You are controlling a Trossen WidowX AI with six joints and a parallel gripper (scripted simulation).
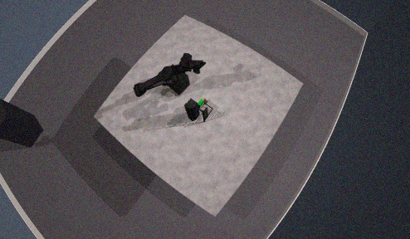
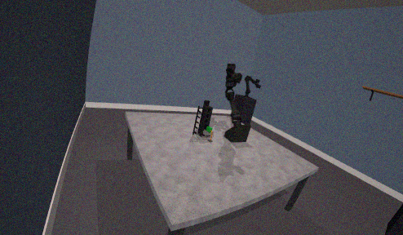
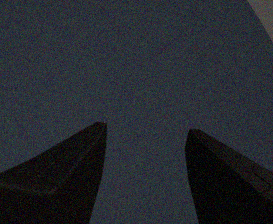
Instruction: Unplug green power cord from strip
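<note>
Right now the green plug is 47 cm below my gripper tip, 10 cm to the right of it and 1 cm ahead of it.
</note>
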